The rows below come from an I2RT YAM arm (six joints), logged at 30 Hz.
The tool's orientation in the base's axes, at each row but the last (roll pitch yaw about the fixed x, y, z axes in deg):
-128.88, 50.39, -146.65
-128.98, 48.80, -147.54
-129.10, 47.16, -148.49
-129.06, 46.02, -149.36
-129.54, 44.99, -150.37
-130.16, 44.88, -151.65
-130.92, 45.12, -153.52
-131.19, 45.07, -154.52
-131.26, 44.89, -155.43
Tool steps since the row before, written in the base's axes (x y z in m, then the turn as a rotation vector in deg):
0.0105, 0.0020, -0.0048, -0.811, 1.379, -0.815
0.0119, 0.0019, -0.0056, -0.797, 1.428, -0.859
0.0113, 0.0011, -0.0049, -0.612, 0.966, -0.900
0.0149, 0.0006, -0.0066, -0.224, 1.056, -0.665
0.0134, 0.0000, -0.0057, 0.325, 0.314, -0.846
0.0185, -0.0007, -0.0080, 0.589, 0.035, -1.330
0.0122, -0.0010, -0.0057, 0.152, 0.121, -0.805
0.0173, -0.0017, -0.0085, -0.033, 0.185, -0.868
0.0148, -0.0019, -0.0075, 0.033, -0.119, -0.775
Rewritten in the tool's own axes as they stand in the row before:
-0.0026, 0.0057, 0.0099, 0.576, 1.456, -0.879
-0.0031, 0.0063, 0.0113, 0.584, 1.522, -0.869
-0.0033, 0.0053, 0.0107, 0.671, 1.186, -0.509
-0.0044, 0.0064, 0.0143, 0.239, 1.196, -0.347
-0.0042, 0.0052, 0.0129, 0.289, 0.772, 0.491
-0.0057, 0.0069, 0.0181, 0.559, 0.848, 1.041
-0.0034, 0.0045, 0.0123, 0.436, 0.557, 0.430
-0.0045, 0.0065, 0.0176, 0.579, 0.607, 0.291
-0.0037, 0.0055, 0.0153, 0.561, 0.322, 0.445

